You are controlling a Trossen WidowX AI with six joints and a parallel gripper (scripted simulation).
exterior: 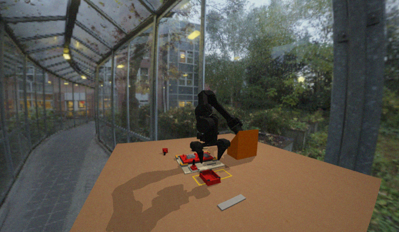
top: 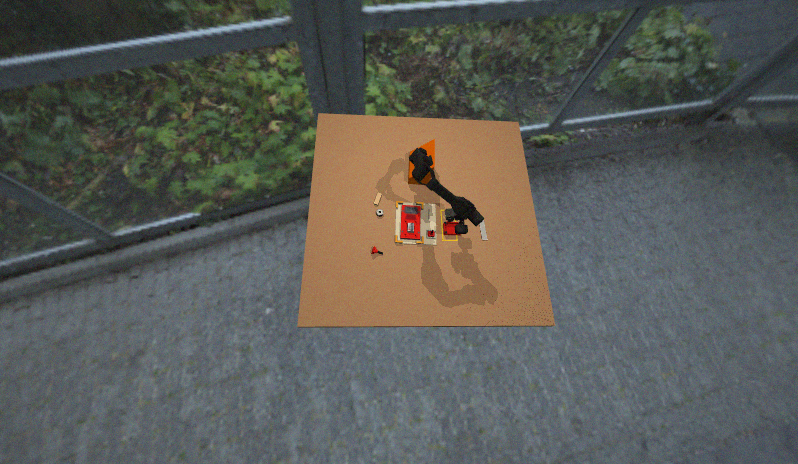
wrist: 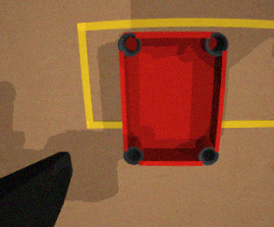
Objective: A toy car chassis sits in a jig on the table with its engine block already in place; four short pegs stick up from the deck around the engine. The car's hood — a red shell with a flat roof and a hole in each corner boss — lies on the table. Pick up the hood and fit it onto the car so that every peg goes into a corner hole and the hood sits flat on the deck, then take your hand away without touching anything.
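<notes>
Now: gripper tip 9 cm above the red hood. The rest, counted from my gripper tip: grey engine block (23 cm to the right, 7 cm below, 2 cm behind); jig (21 cm to the right, 8 cm below, 5 cm behind); grey bar (17 cm to the left, 9 cm below, 2 cm ahead).
</notes>
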